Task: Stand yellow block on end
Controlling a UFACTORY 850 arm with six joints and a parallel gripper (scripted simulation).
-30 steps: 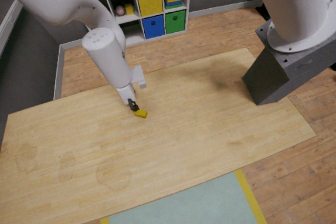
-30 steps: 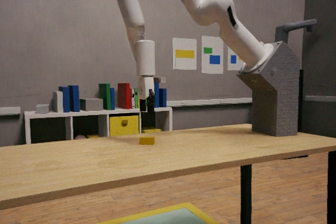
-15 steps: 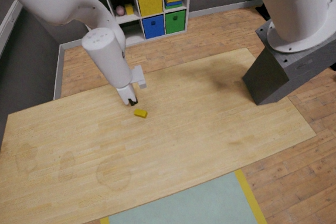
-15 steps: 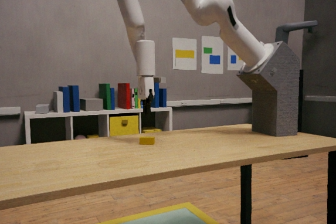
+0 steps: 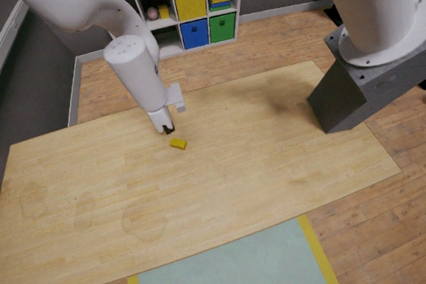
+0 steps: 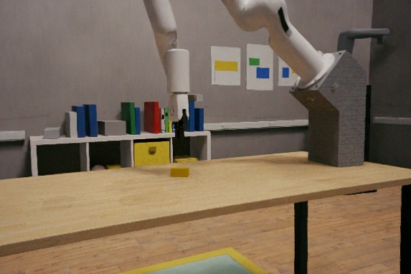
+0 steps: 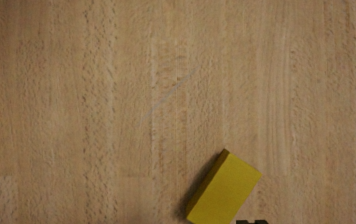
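The yellow block is 14 cm below my hand.
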